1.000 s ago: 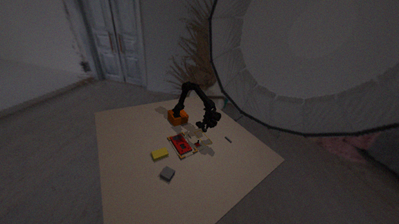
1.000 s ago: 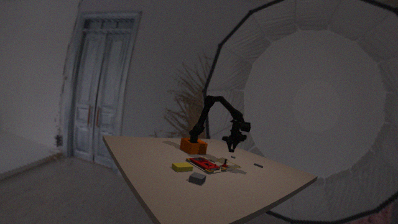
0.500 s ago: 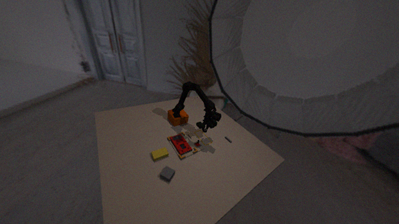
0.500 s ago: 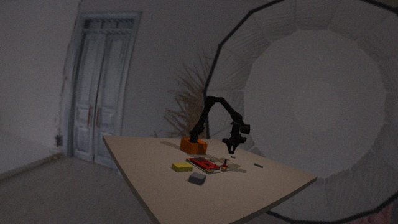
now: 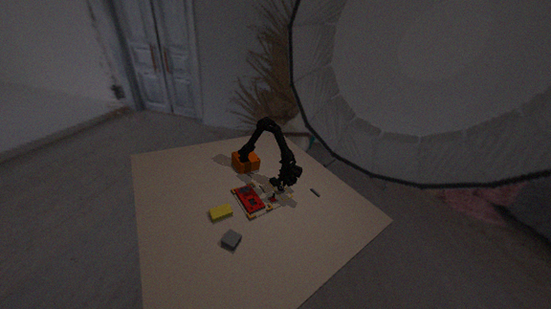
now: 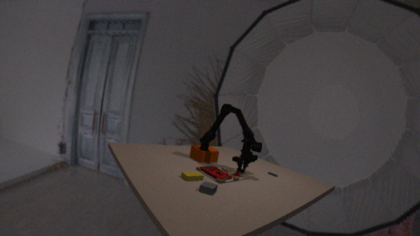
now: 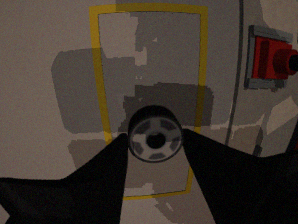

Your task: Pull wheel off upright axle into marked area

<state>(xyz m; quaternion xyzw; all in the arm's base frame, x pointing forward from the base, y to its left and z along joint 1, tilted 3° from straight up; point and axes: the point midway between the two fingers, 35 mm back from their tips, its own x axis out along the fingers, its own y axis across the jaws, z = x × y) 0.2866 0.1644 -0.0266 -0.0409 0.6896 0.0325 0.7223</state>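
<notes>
Now: the grey wheel right at my gripper tip. Also, from my gripper tip: upright axle 100 mm to the right, 70 mm ahead, 20 mm above; yellow block 420 mm to the right, 50 mm ahead; grey block 410 mm to the right, 230 mm ahead.
</notes>
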